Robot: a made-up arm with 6 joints.
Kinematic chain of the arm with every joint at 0, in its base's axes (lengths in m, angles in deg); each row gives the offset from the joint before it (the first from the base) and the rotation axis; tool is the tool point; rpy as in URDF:
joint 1: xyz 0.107 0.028 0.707 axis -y
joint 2: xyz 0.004 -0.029 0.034 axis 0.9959 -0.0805 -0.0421
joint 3: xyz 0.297 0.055 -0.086 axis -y
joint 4: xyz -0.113 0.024 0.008 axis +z
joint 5: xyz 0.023 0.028 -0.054 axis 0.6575 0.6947 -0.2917
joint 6: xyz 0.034 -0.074 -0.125 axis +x
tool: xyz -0.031 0.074 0.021 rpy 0 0 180
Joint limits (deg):
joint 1: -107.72..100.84
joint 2: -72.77..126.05
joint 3: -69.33..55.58
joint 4: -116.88..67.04
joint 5: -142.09..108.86
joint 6: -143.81..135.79
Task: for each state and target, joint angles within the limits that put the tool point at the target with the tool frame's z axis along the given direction. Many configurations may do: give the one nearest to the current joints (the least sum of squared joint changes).
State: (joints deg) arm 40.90 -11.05 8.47 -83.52 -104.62 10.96
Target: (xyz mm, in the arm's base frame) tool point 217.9 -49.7 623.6 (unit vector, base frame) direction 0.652 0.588 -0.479
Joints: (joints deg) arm -8.65 -9.35 -5.55 -112.66 -101.18 -6.69
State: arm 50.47 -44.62 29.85 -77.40 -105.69 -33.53
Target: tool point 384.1 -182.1 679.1 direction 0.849 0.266 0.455
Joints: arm 31.94 -20.82 53.05 -90.92 -91.55 -61.99
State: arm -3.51 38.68 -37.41 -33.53 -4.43 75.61
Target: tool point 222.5 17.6 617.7 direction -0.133 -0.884 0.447
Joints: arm -36.23 16.89 -49.03 -40.71 -4.58 88.14
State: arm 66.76 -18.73 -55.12 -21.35 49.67 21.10
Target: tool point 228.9 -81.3 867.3 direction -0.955 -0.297 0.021
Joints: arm 97.22 -56.89 -16.40 -3.96 35.01 49.64
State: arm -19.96 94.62 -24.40 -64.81 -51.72 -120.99
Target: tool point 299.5 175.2 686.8 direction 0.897 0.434 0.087
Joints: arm -12.44 126.05 21.00 -76.05 -87.87 -94.91
